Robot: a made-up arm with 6 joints.
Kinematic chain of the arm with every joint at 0, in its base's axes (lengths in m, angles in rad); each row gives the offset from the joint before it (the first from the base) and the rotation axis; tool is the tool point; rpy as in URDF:
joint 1: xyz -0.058 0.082 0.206 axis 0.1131 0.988 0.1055
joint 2: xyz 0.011 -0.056 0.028 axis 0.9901 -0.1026 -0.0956
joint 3: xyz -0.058 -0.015 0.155 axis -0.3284 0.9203 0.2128
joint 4: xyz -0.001 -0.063 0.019 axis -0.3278 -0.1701 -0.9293
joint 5: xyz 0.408 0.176 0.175 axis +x
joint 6: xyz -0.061 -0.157 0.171 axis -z
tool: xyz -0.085 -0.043 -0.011 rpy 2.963 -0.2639 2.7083
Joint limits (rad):
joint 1: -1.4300..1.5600
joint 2: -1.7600..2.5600
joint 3: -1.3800..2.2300
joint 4: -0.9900..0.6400
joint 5: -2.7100..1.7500
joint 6: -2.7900..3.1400
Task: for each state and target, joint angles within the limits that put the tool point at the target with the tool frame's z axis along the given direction. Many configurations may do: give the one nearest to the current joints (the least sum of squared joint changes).
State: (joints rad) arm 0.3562 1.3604 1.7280 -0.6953 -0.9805 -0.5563
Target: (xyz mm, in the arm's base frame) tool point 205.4 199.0 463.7 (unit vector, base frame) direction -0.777 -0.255 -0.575
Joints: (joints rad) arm 0.3190 1.7750 2.0295 -0.8784 -0.5179 -0.5290
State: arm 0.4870 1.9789 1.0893 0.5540 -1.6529 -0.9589
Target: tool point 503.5 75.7 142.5 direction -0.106 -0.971 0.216
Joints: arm 0.6849 1.1678 0.7127 0.6400 -2.1810 -0.9025
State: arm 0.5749 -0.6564 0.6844 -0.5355 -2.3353 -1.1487
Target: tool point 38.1 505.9 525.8 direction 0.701 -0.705 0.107
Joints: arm 0.0639 0.0506 0.8661 -0.6240 -2.3661 -0.4113
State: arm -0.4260 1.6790 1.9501 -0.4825 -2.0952 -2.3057
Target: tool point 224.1 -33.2 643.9 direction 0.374 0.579 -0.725
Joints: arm 0.2977 2.2032 1.6773 -0.2937 -1.3155 -2.7900
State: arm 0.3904 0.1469 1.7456 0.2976 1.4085 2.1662
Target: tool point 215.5 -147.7 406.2 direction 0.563 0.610 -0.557
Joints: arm -0.4276 0.1092 0.9476 0.6400 1.6951 2.4069
